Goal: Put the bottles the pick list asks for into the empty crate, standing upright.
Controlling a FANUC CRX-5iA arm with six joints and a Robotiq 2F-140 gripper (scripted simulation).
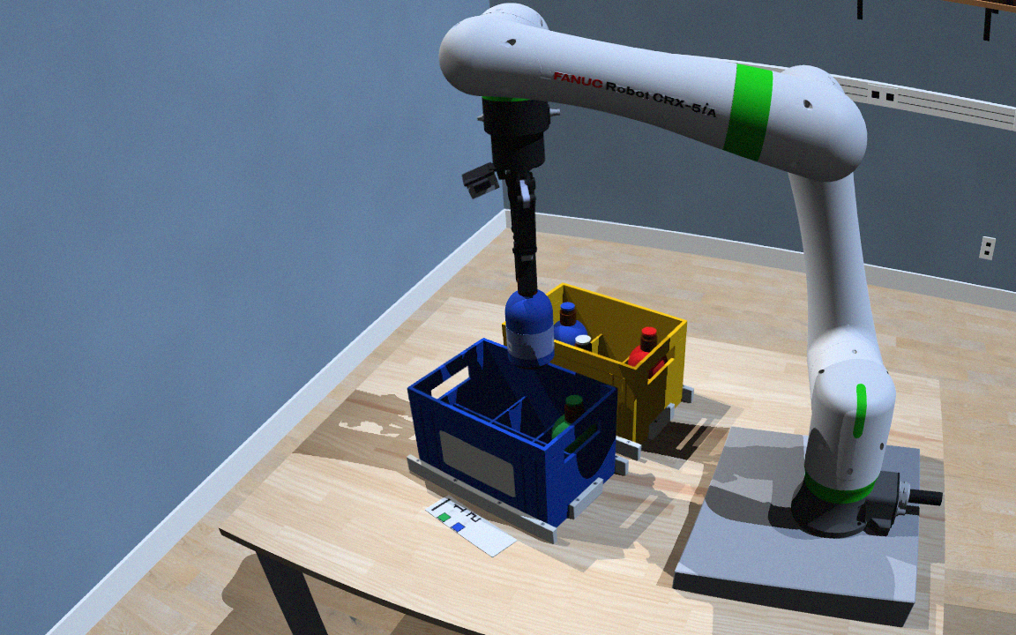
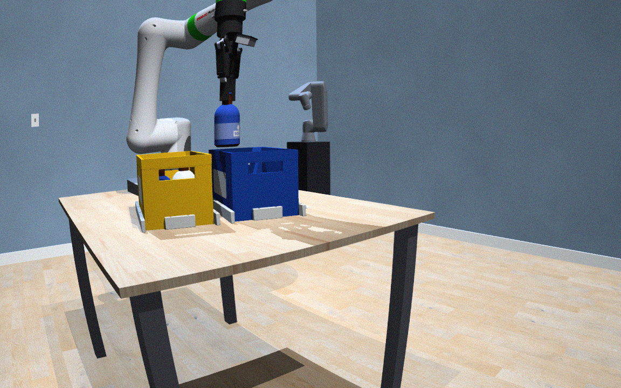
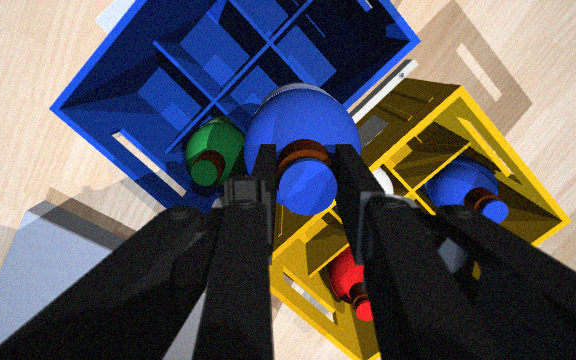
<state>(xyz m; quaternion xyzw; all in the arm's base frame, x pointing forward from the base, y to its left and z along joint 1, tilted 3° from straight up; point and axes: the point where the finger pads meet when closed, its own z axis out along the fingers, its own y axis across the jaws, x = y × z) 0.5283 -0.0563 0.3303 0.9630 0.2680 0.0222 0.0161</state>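
Right now my hand is 70 mm to the right of the blue crate and 270 mm above it. Round my hand: green-label bottle (90 mm behind, 50 mm to the left, 260 mm below); then yellow crate (50 mm behind, 160 mm to the right, 270 mm below); then white-label bottle (40 mm behind, 120 mm to the right, 260 mm below).
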